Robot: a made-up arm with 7 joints. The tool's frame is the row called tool.
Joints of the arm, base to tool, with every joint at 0 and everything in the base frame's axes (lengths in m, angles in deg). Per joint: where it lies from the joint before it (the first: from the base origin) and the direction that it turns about. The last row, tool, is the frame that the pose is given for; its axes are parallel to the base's.
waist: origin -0.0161 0.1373 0.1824 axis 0 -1 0
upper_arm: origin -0.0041 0.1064 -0.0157 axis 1 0 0
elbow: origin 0.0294 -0.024 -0.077 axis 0 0 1
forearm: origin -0.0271 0.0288 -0.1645 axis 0 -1 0
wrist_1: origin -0.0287 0.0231 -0.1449 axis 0 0 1
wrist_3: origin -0.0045 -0.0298 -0.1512 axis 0 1 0
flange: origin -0.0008 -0.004 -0.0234 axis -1 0 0
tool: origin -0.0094 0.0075 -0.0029
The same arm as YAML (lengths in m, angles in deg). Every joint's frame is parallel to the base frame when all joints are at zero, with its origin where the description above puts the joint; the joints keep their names.
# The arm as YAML. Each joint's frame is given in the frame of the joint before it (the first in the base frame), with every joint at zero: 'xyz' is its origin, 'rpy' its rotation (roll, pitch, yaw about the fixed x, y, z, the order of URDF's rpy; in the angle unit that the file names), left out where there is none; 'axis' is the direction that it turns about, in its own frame. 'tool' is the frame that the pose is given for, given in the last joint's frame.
units:
  length: m
  angle: deg
joints:
  - name: waist
    type: revolute
    origin:
      xyz: [-0.0161, 0.1373, 0.1824]
    axis: "-y"
  - name: upper_arm
    type: revolute
    origin:
      xyz: [-0.0041, 0.1064, -0.0157]
    axis: "+x"
  - name: elbow
    type: revolute
    origin:
      xyz: [0.0294, -0.024, -0.077]
    axis: "+z"
  - name: forearm
    type: revolute
    origin:
      xyz: [-0.0271, 0.0288, -0.1645]
    axis: "-y"
  - name: wrist_1
    type: revolute
    origin:
      xyz: [-0.0287, 0.0231, -0.1449]
    axis: "+z"
  - name: wrist_3
    type: revolute
    origin:
      xyz: [-0.0045, -0.0298, -0.1512]
    axis: "+y"
  - name: flange
    type: revolute
    origin:
      xyz: [-0.0008, -0.004, -0.0234]
    axis: "-x"
tool:
  origin:
    xyz: [-0.0094, 0.0075, -0.0029]

